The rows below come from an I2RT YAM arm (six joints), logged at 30 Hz.
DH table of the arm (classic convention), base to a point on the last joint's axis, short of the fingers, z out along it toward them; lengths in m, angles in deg. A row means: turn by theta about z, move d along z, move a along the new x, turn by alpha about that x. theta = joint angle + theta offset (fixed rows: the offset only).
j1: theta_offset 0  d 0.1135  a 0.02  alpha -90
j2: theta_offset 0  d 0  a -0.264  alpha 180
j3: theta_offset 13.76  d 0  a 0.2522  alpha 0
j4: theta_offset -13.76  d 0  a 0.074  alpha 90
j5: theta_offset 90  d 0  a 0  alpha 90
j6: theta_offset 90  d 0.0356  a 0  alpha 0
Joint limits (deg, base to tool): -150..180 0..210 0..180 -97..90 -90..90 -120..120
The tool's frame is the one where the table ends.
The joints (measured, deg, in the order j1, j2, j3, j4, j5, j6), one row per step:
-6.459 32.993 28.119 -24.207 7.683 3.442
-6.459 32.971 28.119 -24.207 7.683 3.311
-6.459 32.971 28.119 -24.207 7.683 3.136
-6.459 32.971 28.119 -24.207 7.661 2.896
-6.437 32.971 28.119 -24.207 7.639 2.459
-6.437 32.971 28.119 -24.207 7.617 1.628
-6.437 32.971 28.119 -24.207 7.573 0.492
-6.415 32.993 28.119 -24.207 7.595 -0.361
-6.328 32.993 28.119 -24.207 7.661 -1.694
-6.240 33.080 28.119 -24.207 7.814 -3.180
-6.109 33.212 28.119 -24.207 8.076 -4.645
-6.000 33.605 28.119 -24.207 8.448 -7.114
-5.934 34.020 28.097 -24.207 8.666 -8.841
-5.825 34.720 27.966 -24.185 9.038 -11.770
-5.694 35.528 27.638 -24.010 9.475 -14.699
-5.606 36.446 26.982 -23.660 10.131 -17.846
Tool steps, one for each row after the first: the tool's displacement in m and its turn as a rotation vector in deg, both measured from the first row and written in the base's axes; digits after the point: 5 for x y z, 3 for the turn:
-0.00005 0.00001 0.00005 -0.113 0.008 0.063
-0.00005 0.00001 0.00005 -0.261 0.049 0.147
-0.00005 0.00002 0.00005 -0.454 0.103 0.282
-0.00004 0.00009 0.00005 -0.813 0.202 0.534
-0.00003 0.00010 0.00004 -1.505 0.391 0.953
-0.00003 0.00013 0.00004 -2.445 0.648 1.539
0.00003 0.00016 0.00000 -3.174 0.867 1.953
0.00005 0.00034 0.00000 -4.334 1.176 2.624
0.00026 0.00044 -0.00018 -5.652 1.615 3.298
0.00056 0.00058 -0.00046 -6.997 2.106 3.914
0.00143 0.00053 -0.00129 -9.199 3.108 4.922
0.00233 0.00047 -0.00232 -10.690 3.969 5.679
0.00382 0.00037 -0.00459 -13.197 5.503 6.993
0.00554 0.00026 -0.00806 -15.693 7.204 8.332
0.00731 -0.00009 -0.01346 -18.400 9.280 9.642

